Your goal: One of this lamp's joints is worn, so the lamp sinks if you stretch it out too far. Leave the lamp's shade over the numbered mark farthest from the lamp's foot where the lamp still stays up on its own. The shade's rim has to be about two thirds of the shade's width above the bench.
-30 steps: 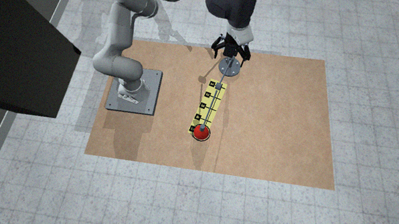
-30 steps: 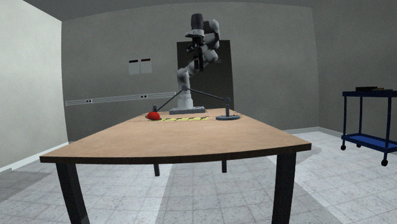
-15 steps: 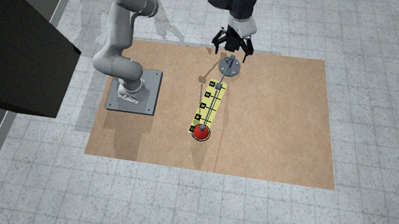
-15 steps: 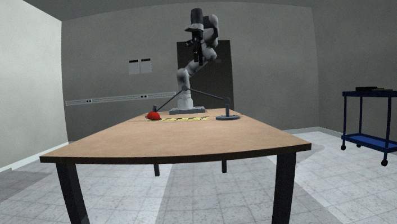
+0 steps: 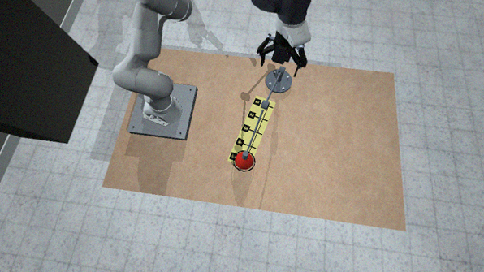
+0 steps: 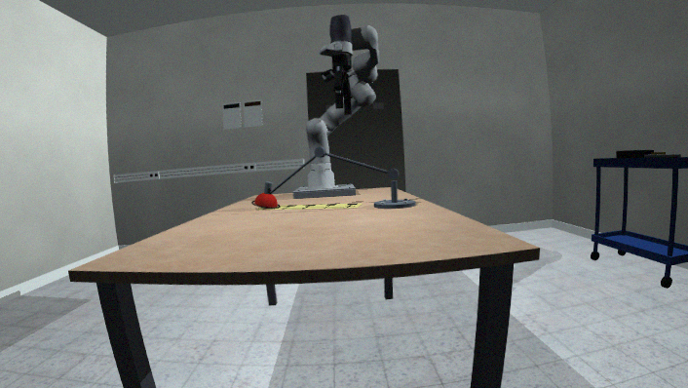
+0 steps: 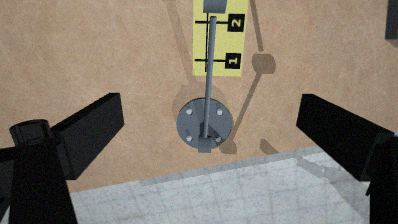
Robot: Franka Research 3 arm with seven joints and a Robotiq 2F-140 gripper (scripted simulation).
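My gripper is now 380 mm above the yellow numbered strip, 170 mm to the left of it and 80 mm past it. Round my hand: round grey lamp foot (350 mm below, 170 mm to the left, 30 mm ahead).
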